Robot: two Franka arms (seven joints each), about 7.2 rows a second.
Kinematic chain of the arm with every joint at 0, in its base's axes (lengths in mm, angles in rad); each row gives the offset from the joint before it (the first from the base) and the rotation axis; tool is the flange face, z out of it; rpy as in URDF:
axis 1: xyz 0 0 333 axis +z
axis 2: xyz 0 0 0 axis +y
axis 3: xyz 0 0 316 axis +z
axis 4: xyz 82.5 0 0 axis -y
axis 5: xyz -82.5 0 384 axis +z
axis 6: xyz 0 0 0 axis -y
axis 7: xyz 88 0 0 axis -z
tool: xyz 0 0 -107 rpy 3.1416 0 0
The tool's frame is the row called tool.
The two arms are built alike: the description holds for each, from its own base.
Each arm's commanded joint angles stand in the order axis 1, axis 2, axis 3, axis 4, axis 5, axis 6, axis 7.
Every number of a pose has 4 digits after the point.
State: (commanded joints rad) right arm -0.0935 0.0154 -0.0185 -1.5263 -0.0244 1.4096 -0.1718; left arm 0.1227 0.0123 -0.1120 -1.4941 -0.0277 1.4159 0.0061
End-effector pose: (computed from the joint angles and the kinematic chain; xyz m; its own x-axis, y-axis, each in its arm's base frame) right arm 0.5382 -0.0634 0.6237 0.9894 0.0568 -0.1339 0.0575 -0.9983 0.0018; left arm 0.5422 0.0029 0.6406 0.9959 0.0002 -0.0901 0.0028 -0.9996 0.0296
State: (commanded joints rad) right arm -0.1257 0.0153 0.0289 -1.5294 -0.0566 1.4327 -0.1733; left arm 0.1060 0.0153 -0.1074 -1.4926 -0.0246 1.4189 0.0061
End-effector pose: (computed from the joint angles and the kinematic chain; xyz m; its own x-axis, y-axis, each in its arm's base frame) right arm 0.5413 -0.0594 0.6242 0.9904 0.0691 -0.1195 0.0739 -0.9966 0.0360; left arm 0.5435 -0.0032 0.6399 0.9960 -0.0113 -0.0886 -0.0090 -0.9996 0.0267
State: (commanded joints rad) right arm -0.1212 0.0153 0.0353 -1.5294 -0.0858 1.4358 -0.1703; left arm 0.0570 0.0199 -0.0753 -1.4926 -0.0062 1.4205 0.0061
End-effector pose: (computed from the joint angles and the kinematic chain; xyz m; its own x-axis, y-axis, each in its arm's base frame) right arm 0.5420 -0.0570 0.6247 0.9900 0.0729 -0.1210 0.0812 -0.9945 0.0656; left arm 0.5450 -0.0102 0.6374 0.9955 -0.0254 -0.0918 -0.0247 -0.9997 0.0082
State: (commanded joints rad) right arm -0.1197 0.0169 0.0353 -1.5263 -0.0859 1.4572 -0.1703; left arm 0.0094 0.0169 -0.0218 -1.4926 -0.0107 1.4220 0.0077
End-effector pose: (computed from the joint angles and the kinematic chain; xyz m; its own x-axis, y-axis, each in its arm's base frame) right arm 0.5451 -0.0563 0.6269 0.9922 0.0759 -0.0987 0.0830 -0.9941 0.0694; left arm 0.5443 -0.0079 0.6392 0.9959 -0.0217 -0.0873 -0.0207 -0.9997 0.0117
